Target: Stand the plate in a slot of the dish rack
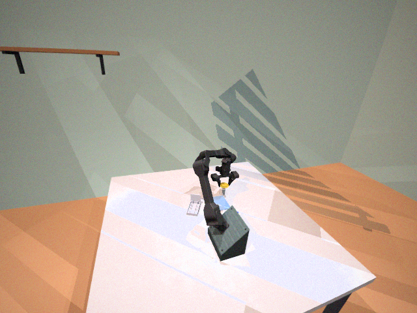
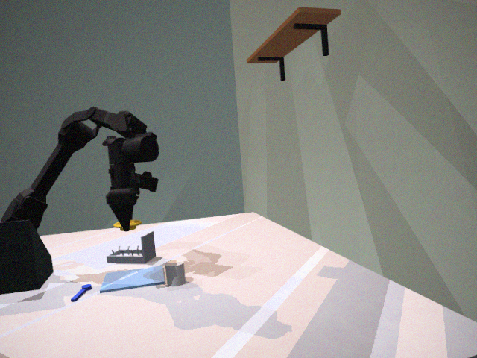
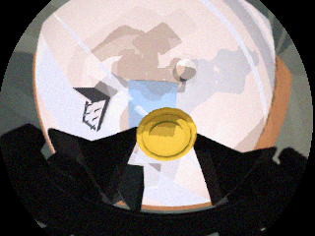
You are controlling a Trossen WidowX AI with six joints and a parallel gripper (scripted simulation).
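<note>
Now: the grey dish rack 22 cm to the left of my gripper tip and 11 cm below it. Also, from my gripper tip: blue spoon 12 cm behind, 13 cm below; then yellow plate 1 cm above; then grey cup 10 cm ahead, 5 cm to the right, 11 cm below.
</note>
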